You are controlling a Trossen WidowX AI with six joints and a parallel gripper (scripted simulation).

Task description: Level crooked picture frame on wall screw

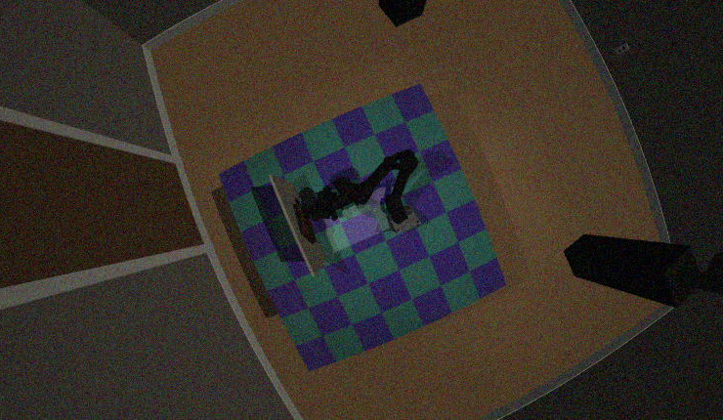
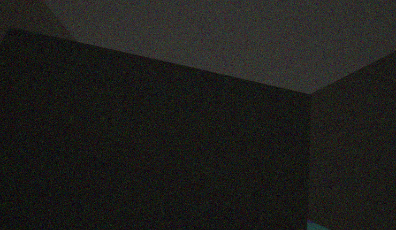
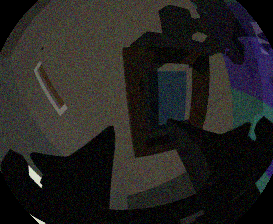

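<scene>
Now: the dark picture frame 6 cm ahead of my gripper tip, 2 cm to the left of it and 5 cm below it. Also, from my gripper tip: pale wall panel: 7 cm ahead, 6 cm below.
</scene>
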